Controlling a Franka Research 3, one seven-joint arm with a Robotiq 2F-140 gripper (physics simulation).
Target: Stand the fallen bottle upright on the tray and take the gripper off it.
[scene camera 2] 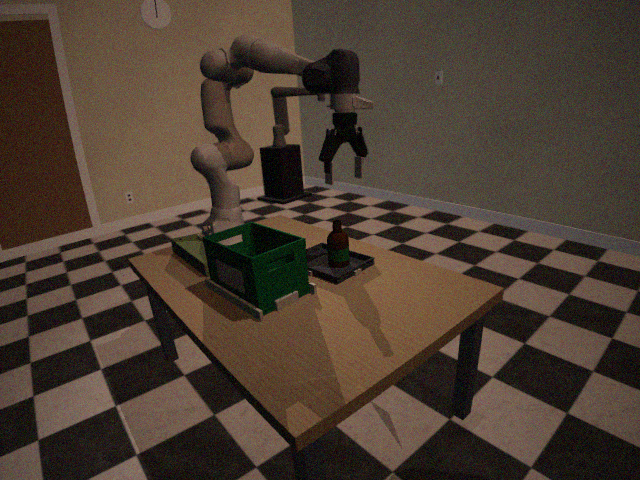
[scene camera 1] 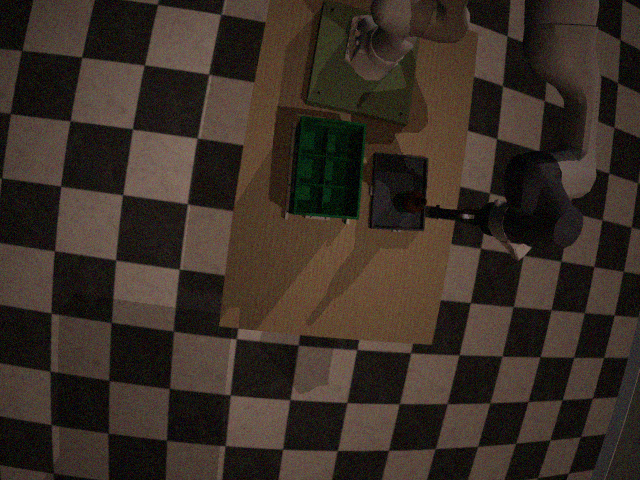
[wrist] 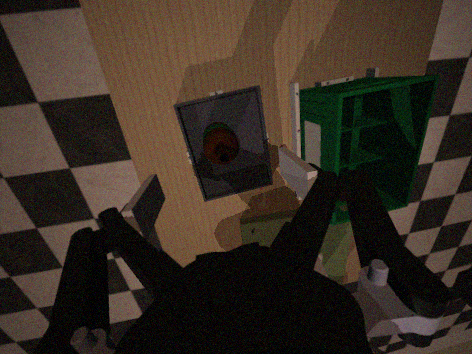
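Observation:
A brown bottle with a green label (scene camera 2: 338, 248) (wrist: 220, 144) stands upright on the dark tray (scene camera 2: 334, 280) (wrist: 189, 157). In scene camera 1 the bottle (scene camera 1: 413, 201) shows near the right side of the tray (scene camera 1: 385, 224). My gripper (scene camera 2: 343, 171) (wrist: 220, 173) is open, with its fingers wide apart and nothing between them. It is well above the bottle and apart from it. In scene camera 1 the fingertips are hard to make out in the dark.
A green crate with compartments (scene camera 1: 326, 156) (scene camera 2: 283, 279) (wrist: 320, 112) stands beside the tray on the wooden table (scene camera 1: 382, 299) (scene camera 2: 413, 304). A flat green board (scene camera 1: 330, 93) (scene camera 2: 187, 251) (wrist: 260, 231) lies by the arm's base, behind the crate.

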